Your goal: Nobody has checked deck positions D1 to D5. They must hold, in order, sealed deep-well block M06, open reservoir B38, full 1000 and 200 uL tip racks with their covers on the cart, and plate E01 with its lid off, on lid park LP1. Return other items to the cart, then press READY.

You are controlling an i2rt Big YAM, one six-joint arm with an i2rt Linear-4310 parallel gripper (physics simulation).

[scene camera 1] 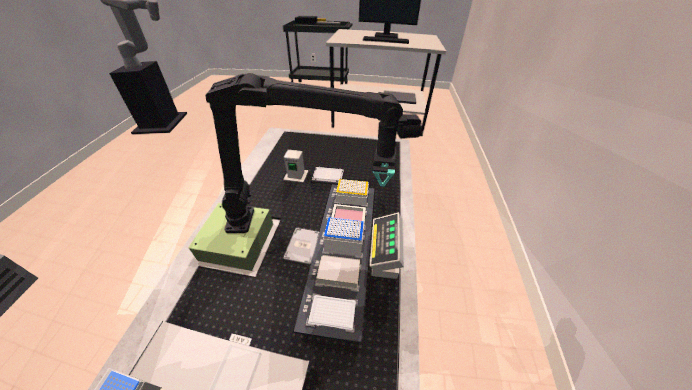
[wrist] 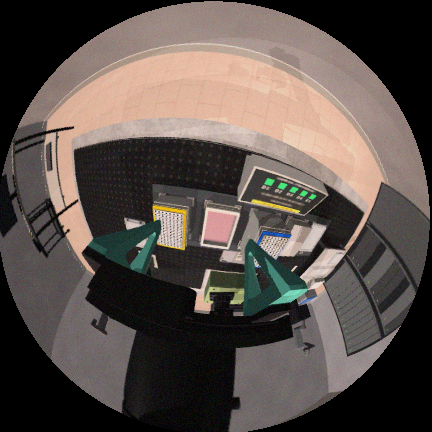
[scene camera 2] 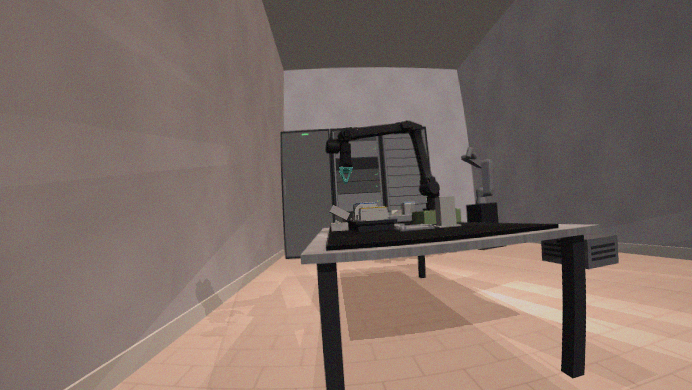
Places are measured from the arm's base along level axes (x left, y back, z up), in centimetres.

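Pixels of known places: gripper, fingertip midpoint: (scene camera 1: 383,177) (wrist: 203,234) (scene camera 2: 345,183); arm's base, origin of the base link: (scene camera 1: 240,220) (wrist: 221,294) (scene camera 2: 433,210).
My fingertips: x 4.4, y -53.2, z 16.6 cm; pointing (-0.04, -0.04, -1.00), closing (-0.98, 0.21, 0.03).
Note:
For each thing: its middle in the pictures, then the offset to it from my fingertips. "spot": a spot on its surface instead.
- yellow-edged tip rack, body centre: (wrist: 172,223) (scene camera 1: 352,191) (scene camera 2: 372,213) dx +10.4, dy +9.7, dz -16.2 cm
- pink-filled open reservoir, body centre: (wrist: 218,227) (scene camera 1: 348,216) dx -1.8, dy +11.8, dz -17.9 cm
- tall blue-edged tip rack, body centre: (wrist: 262,240) (scene camera 1: 344,236) (scene camera 2: 365,211) dx -14.1, dy +14.0, dz -14.6 cm
- white-topped block, body centre: (scene camera 1: 338,272) (wrist: 291,238) dx -26.3, dy +16.1, dz -17.4 cm
- white plate, body centre: (scene camera 1: 332,311) (wrist: 311,238) dx -38.5, dy +18.2, dz -18.7 cm
- flat clear piece, surface spot: (scene camera 1: 302,245) spot: dx -11.4, dy +29.6, dz -23.4 cm
- flat white piece, body centre: (scene camera 2: 414,226) (wrist: 136,234) (scene camera 1: 328,173) dx +30.7, dy +20.4, dz -22.8 cm
- white box with a green square, body centre: (scene camera 2: 445,211) (wrist: 143,268) (scene camera 1: 294,165) dx +31.3, dy +36.3, dz -17.7 cm
- status panel, surface spot: (wrist: 283,190) spot: dx -14.8, dy -1.2, dz -12.1 cm
- cart, surface spot: (scene camera 1: 190,350) spot: dx -49.4, dy +56.7, dz -18.2 cm
- blue-topped item, surface spot: (scene camera 1: 118,381) spot: dx -58.8, dy +66.3, dz -8.9 cm
My gripper (scene camera 1: 384,183) (scene camera 2: 345,180) (wrist: 203,234) is open and empty, pointing down high above the far side of the deck. A yellow-edged tip rack (scene camera 1: 353,187) (wrist: 170,228) stands at the deck's far end. Beside it is a pink-filled open reservoir (scene camera 1: 349,214) (wrist: 220,226), then a tall blue-edged tip rack (scene camera 1: 344,228) (wrist: 275,244). A white-topped block (scene camera 1: 338,270) follows; whether it is sealed is unclear. A white plate (scene camera 1: 332,312) lies at D5, the cart end. Codes on the labware are unreadable.
A flat clear piece (scene camera 1: 302,245) lies between the green base (scene camera 1: 232,240) and deck. Another flat white piece (scene camera 1: 327,174) lies beside a white box with a green square (scene camera 1: 293,163). The status panel (scene camera 1: 386,240) (wrist: 283,190) shows several green lights. The cart (scene camera 1: 190,350) bears a blue-topped item (scene camera 1: 118,381).

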